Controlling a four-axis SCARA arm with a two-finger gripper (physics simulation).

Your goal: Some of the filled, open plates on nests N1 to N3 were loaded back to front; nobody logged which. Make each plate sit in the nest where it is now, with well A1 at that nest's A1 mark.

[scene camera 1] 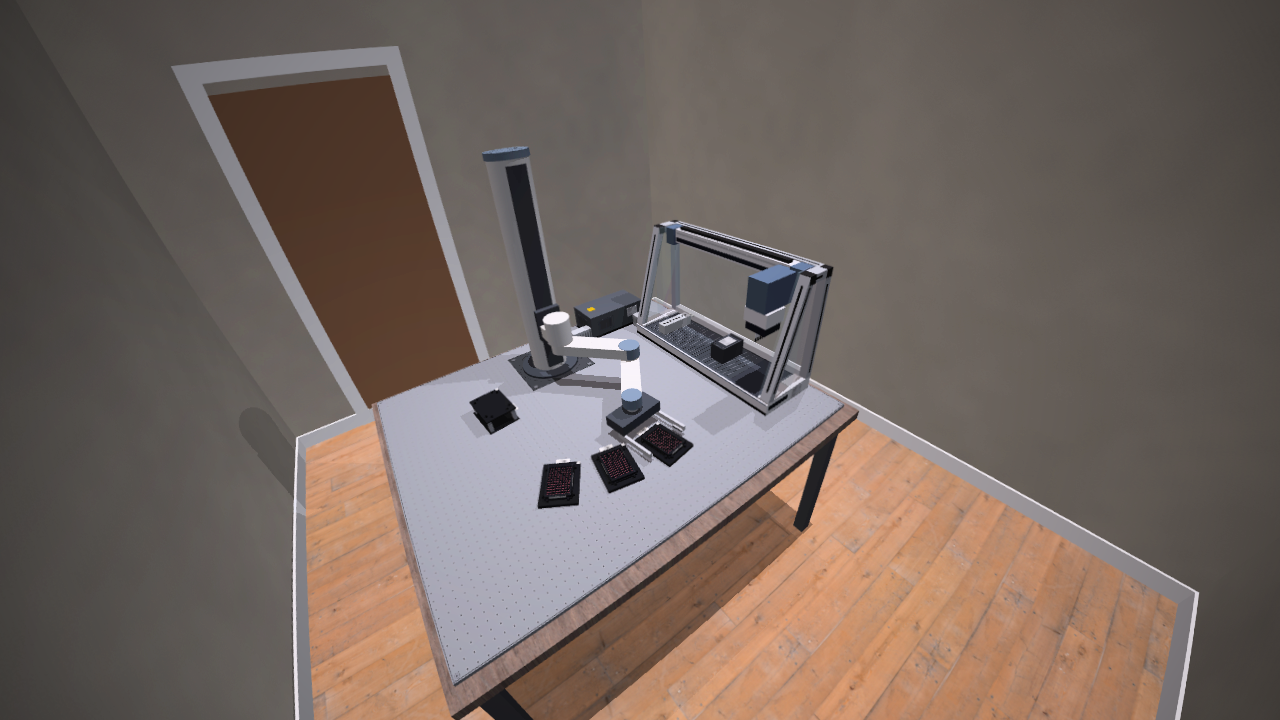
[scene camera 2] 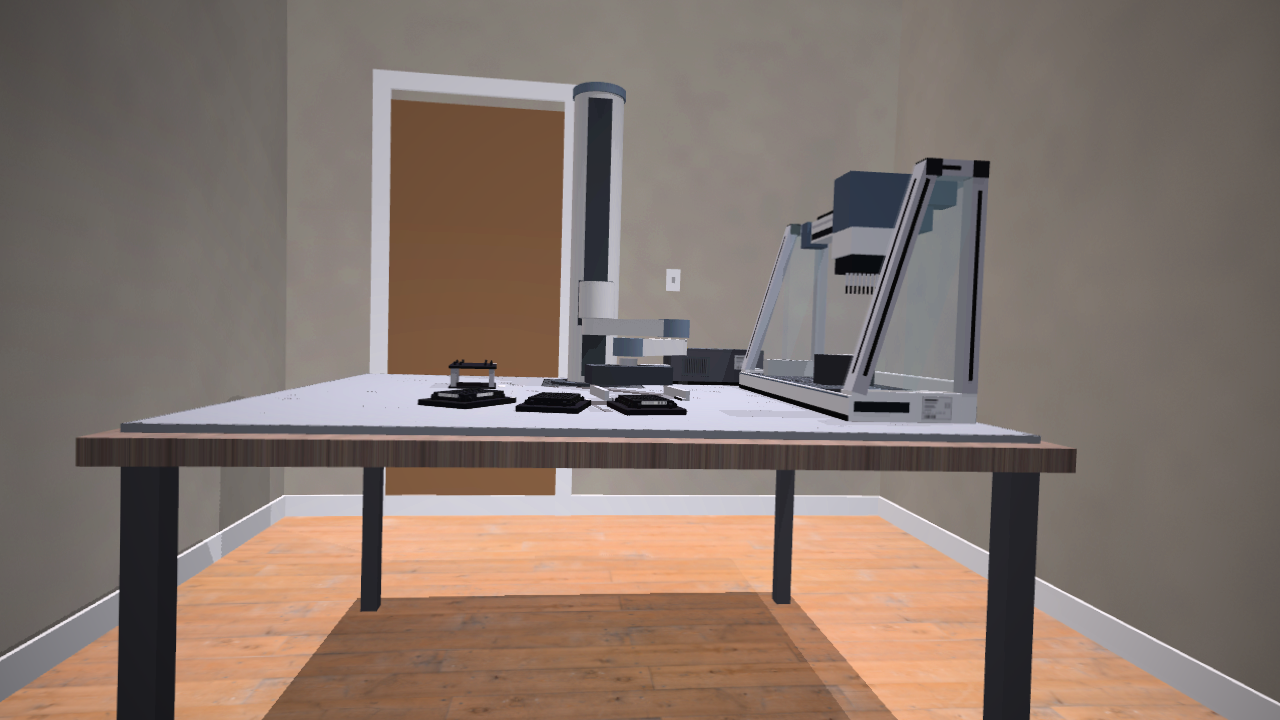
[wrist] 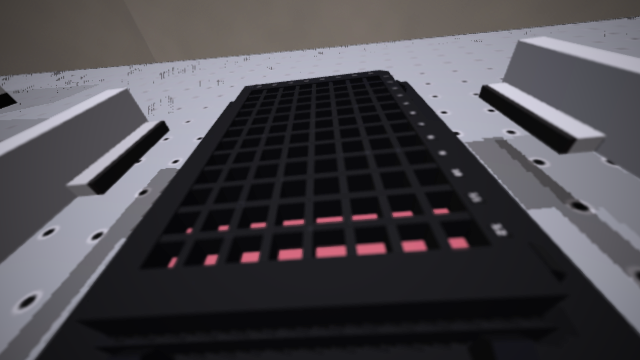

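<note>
Three black plates with pink wells sit in black nests in scene camera 1: left plate [scene camera 1: 560, 481] [scene camera 2: 467, 394], middle plate [scene camera 1: 616, 465] [scene camera 2: 553, 399] and right plate [scene camera 1: 665, 440] [scene camera 2: 646, 401] [wrist: 320, 290]. My gripper [scene camera 1: 666, 444] [scene camera 2: 639, 394] [wrist: 314, 90] is open and empty, its fingers on either side of the right plate and apart from it, a little above the table. In the wrist view, white numbers run along this plate's right edge; the nearest are blurred two-digit ones, so its high-number end faces the camera. The nests' A1 marks are unreadable.
A raised black stand [scene camera 1: 493, 405] [scene camera 2: 472, 366] is at the table's left. A gantry machine [scene camera 1: 733, 379] [scene camera 2: 875, 408] stands at the right, with a dark grey box [scene camera 1: 608, 313] [scene camera 2: 707, 365] behind. The middle nest is close beside the gripper's left-hand finger in scene camera 1.
</note>
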